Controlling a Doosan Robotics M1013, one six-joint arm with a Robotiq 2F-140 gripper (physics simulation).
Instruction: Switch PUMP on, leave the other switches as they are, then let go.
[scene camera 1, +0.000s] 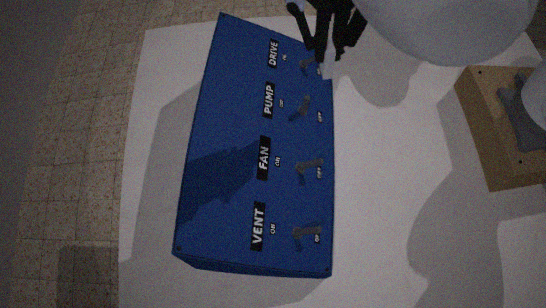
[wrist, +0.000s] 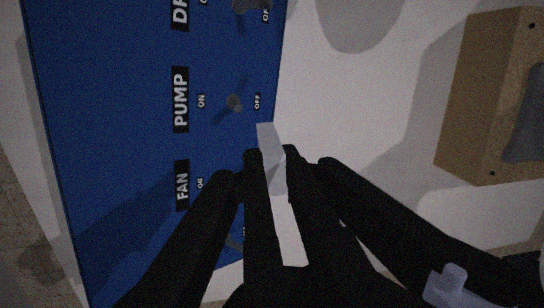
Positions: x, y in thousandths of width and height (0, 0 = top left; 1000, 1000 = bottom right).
Labels:
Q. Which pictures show my gripper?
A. Scene camera 1 and the wrist view: all of them.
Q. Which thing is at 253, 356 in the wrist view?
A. A blue switch panel.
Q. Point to my gripper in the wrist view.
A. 488, 450

